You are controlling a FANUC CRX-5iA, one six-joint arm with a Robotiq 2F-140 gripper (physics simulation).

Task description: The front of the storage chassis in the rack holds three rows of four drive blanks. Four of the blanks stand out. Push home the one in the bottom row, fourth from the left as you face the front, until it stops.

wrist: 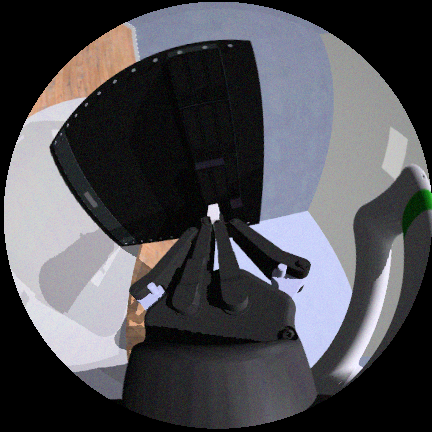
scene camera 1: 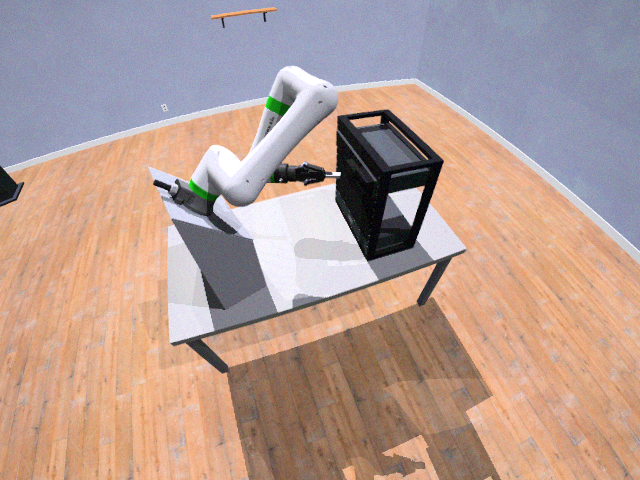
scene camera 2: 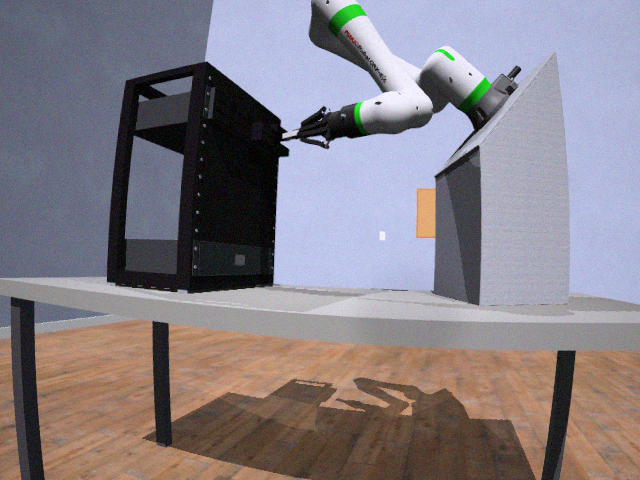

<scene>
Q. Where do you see a black rack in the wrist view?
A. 145,153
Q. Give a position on a black rack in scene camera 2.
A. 231,144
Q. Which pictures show my gripper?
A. The wrist view, scene camera 1 and scene camera 2: all of them.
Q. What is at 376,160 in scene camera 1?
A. A black rack.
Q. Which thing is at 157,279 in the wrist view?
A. My gripper.
</scene>
